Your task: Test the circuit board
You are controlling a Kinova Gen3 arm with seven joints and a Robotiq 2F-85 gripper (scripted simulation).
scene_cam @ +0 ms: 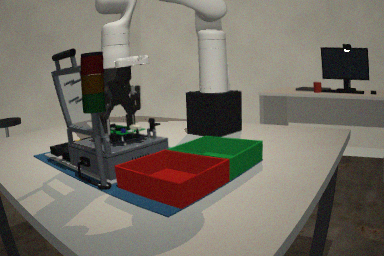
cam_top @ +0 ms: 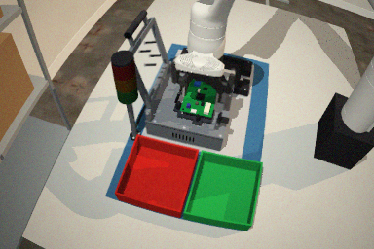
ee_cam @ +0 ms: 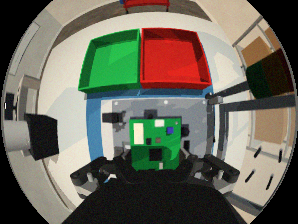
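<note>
My gripper is now right at the green circuit board. From my hand the other things lie so: tester lid 120 mm ahead, 100 mm above, 10 mm to the left; then green bin 190 mm to the left, 130 mm behind, 70 mm below; then red bin 200 mm to the left, 70 mm below, 20 mm ahead.
</note>
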